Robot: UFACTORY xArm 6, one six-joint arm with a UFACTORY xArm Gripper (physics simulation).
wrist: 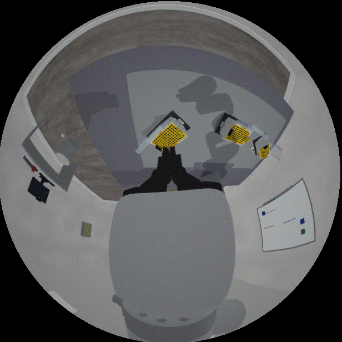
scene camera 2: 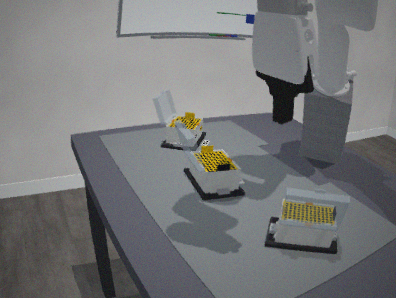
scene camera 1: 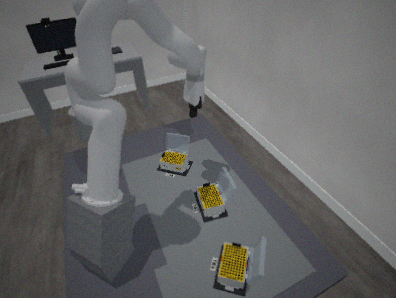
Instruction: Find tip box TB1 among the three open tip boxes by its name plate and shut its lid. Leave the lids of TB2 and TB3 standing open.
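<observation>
My gripper is shut and empty, pointing down, raised above the table beyond the nearest-to-desk tip box. That tip box has its clear lid standing open. The middle tip box and the far tip box also have their lids up. Three white name plates lie beside the boxes; their lettering is too blurred to read surely.
The boxes stand in black holders on a grey mat on the dark table. The robot's grey pedestal stands at the mat's left in scene camera 1. A desk with a monitor is behind, and walls surround the area.
</observation>
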